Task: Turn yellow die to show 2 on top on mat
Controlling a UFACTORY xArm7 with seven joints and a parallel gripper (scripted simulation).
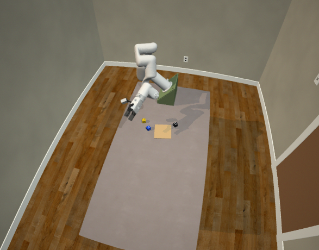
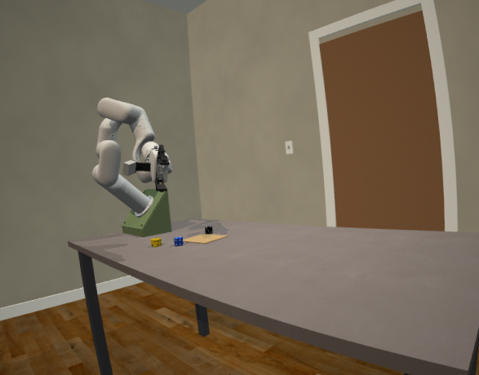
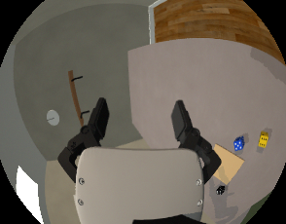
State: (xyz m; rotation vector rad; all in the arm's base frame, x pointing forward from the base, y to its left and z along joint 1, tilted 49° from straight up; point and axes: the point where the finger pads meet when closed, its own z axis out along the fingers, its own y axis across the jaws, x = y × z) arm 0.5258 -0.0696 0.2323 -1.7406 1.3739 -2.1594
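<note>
Now: hand 250 mm above the yellow die, 180 mm past it and 60 mm to the right of it. Also, from my hand: blue die 250 mm below, 110 mm to the left, 110 mm behind; black die 330 mm to the left, 250 mm below, 180 mm behind; tan mat 260 mm below, 240 mm to the left, 100 mm behind.
</note>
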